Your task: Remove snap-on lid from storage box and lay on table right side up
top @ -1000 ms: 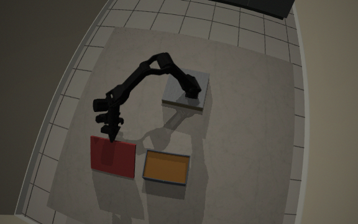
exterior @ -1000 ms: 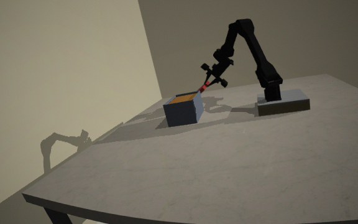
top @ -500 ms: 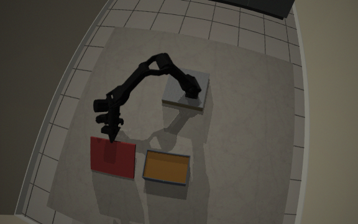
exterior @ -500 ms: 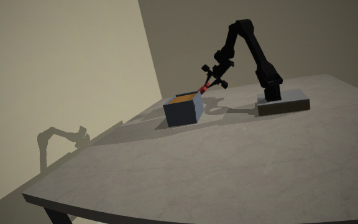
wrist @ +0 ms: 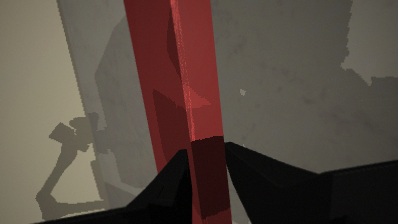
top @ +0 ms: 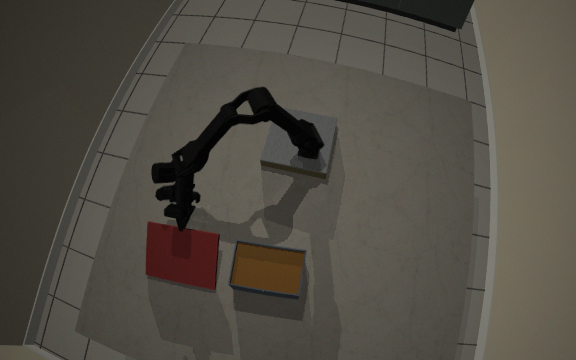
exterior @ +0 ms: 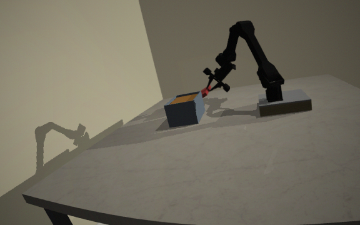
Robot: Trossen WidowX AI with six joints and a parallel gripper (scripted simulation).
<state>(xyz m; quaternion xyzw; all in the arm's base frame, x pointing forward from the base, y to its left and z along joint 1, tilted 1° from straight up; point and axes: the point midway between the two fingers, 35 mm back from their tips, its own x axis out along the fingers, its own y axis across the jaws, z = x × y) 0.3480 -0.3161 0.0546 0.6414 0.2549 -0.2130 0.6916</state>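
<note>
Right now the flat red lid is 8 cm ahead of my gripper tip, 3 cm below it and 1 cm to the left of it. Also, from my gripper tip: blue-grey storage box: 29 cm to the left, 5 cm ahead, 2 cm below.
</note>
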